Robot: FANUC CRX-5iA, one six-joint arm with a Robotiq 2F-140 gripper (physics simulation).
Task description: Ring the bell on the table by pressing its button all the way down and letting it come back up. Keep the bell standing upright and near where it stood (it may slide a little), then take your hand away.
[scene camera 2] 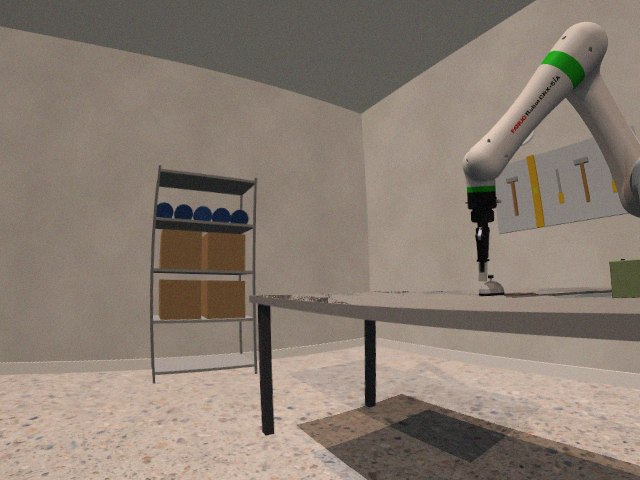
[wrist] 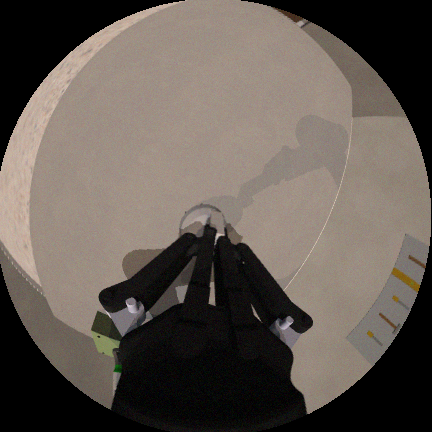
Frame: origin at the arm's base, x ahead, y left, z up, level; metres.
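Seen in the pictures: gripper, fingertip midpoint: (scene camera 2: 482, 280) (wrist: 214, 219).
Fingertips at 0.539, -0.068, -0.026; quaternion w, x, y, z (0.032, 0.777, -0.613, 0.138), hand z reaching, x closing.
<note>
A point is followed by its place in that frame, as x, y, z.
The bell (scene camera 2: 493, 287) @(0.490, -0.041, -0.048) stands upright on the table (scene camera 2: 413, 305) @(0.547, 0.312, -0.075), a silver dome on a dark base with a small dark button (scene camera 2: 490, 276) @(0.508, -0.063, -0.013) on top. In the wrist view the bell's dome (wrist: 192, 218) @(0.525, -0.042, -0.043) shows partly, the rest hidden behind the fingers. My gripper (scene camera 2: 482, 277) @(0.539, -0.068, -0.026) (wrist: 214, 219) @(0.539, -0.068, -0.026) is shut and empty, pointing straight down. In the scene view its fingertips are beside the button, on its left, at about the button's height and over the left part of the bell. The wrist view hides the button, and I cannot tell whether the fingertips touch the bell.
A green box (scene camera 2: 625, 279) @(0.110, 0.133, -0.037) (wrist: 106, 344) @(0.047, 0.090, 0.002) stands on the table to the right of the bell in the scene view. A tool board (scene camera 2: 558, 206) (wrist: 367, 340) hangs on the wall. A shelf unit (scene camera 2: 153, 289) with brown boxes and blue balls stands beyond the table's left end.
</note>
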